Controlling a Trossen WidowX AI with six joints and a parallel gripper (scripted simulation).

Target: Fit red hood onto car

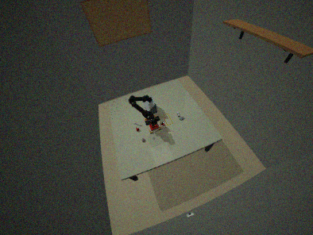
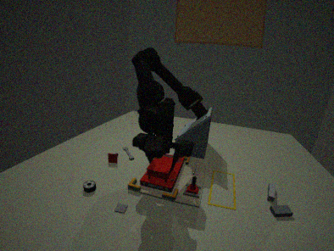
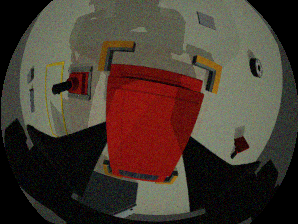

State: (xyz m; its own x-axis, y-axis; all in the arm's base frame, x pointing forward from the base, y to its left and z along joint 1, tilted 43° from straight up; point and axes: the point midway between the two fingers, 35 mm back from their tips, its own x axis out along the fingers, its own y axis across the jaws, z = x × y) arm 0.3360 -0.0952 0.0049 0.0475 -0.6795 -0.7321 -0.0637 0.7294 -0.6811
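Now: gripper tip right at the red hood. Round my gripper tip: dark wheel 150 mm ahead, 190 mm to the right, 40 mm below; then grey engine block 30 mm below.
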